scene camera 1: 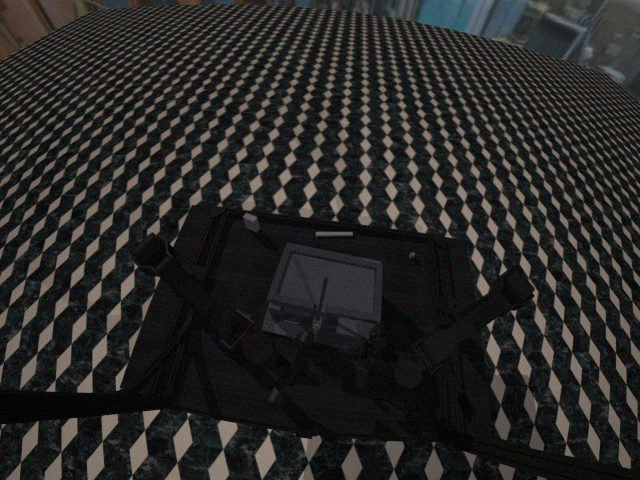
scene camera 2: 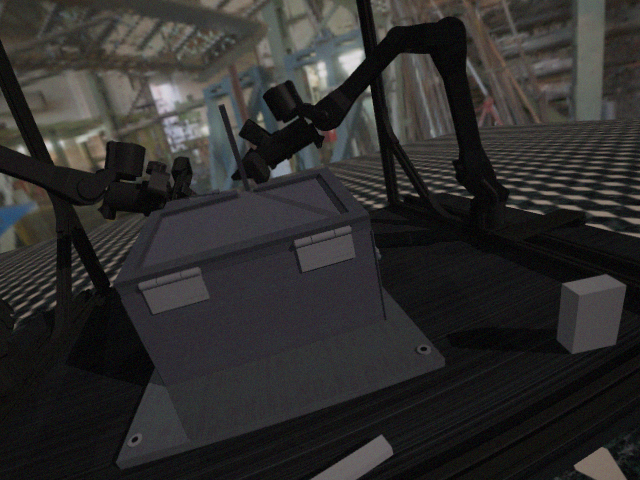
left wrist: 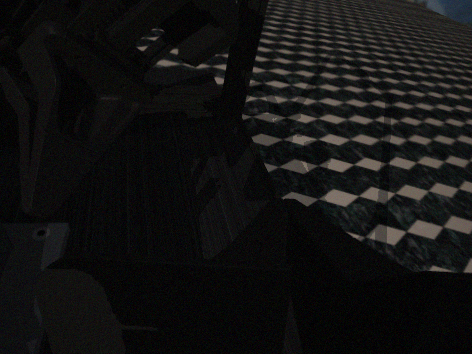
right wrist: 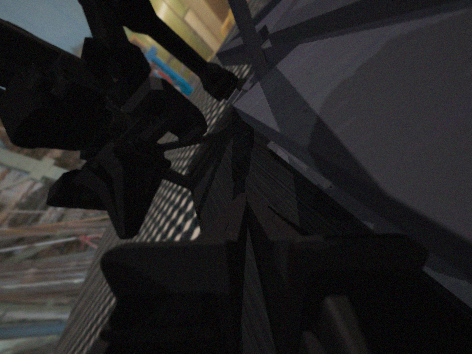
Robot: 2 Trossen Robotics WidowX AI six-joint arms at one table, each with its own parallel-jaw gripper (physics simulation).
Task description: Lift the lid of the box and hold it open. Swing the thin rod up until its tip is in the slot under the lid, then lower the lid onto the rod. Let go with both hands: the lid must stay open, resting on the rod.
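Pixels of known places: left gripper, fingertip midpoint: (scene camera 1: 319, 385) (scene camera 2: 232, 178) (left wrist: 281, 210) (right wrist: 128, 237); right gripper, fingertip midpoint: (scene camera 1: 338, 351) (left wrist: 38, 214) (right wrist: 245, 199); left arm's base, origin of the base link: (scene camera 2: 488, 225); right arm's base, origin of the base link: (scene camera 1: 446, 324) (scene camera 2: 9, 383).
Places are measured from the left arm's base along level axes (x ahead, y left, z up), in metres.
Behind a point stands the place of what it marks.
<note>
The grey box (scene camera 2: 261, 310) {x 0.486, y 0.141, z 0.064 m} stands on the dark mat, its hinges facing scene camera 2. Its lid (scene camera 2: 237, 219) {x 0.483, y 0.046, z 0.164 m} (scene camera 1: 328, 281) {x 0.471, y 0.046, z 0.165 m} is tilted up a little at the edge away from the hinges. The thin dark rod (scene camera 2: 233, 143) {x 0.456, y -0.024, z 0.267 m} (scene camera 1: 322, 295) {x 0.456, y -0.034, z 0.264 m} stands nearly upright at that edge. My left gripper (scene camera 2: 246, 175) (left wrist: 281, 210) {x 0.476, y -0.237, z 0.196 m} is shut and empty, right beside the rod's lower part. My right gripper (scene camera 2: 181, 175) (right wrist: 245, 199) {x 0.516, y -0.147, z 0.157 m} is shut and empty at the lid's raised edge, with the grey lid close above it in the right wrist view. Whether it touches the lid is hidden.
The box sits on a grey base plate (scene camera 2: 390, 352) {x 0.353, y 0.217, z -0.007 m} with corner screws. A white strip (scene camera 2: 356, 459) {x 0.441, y 0.319, z -0.009 m} (scene camera 1: 333, 233) {x 0.480, y 0.326, z -0.009 m} and a small white block (scene camera 1: 250, 221) {x 0.158, y 0.294, z 0.050 m} lie on the dark mat (scene camera 1: 375, 405) {x 0.668, y -0.279, z -0.019 m}. A black stand post (scene camera 2: 377, 95) {x 0.038, y -0.344, z 0.310 m} rises behind the box. Checkered floor surrounds the mat.
</note>
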